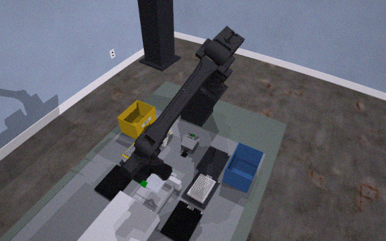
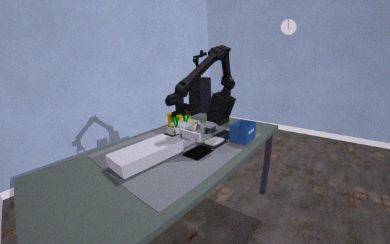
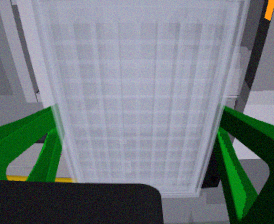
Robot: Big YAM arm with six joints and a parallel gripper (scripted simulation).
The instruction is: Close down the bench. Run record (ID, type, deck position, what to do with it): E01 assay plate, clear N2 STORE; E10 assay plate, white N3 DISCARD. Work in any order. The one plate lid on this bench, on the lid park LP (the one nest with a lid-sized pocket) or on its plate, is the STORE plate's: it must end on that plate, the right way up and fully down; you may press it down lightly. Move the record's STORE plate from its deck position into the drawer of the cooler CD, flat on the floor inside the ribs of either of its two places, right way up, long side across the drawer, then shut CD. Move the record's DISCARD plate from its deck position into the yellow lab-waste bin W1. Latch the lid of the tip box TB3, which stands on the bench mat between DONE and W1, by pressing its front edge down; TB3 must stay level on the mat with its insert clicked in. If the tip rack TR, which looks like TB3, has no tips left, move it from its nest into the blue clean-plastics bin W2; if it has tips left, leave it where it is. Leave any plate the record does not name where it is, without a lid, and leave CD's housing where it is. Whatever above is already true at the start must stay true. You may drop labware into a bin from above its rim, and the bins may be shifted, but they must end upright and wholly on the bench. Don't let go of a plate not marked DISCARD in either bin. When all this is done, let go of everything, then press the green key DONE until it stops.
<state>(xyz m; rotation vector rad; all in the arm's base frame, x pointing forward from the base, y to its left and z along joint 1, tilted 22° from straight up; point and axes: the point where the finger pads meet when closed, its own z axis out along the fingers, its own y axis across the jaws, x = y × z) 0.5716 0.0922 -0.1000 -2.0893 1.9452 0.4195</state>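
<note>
My hand is right at the clear plate. Round my hand: white cooler CD: 17 cm ahead, 11 cm below, 1 cm to the left; plate lid: right at my hand; cooler drawer: 12 cm below, 4 cm ahead.
</note>
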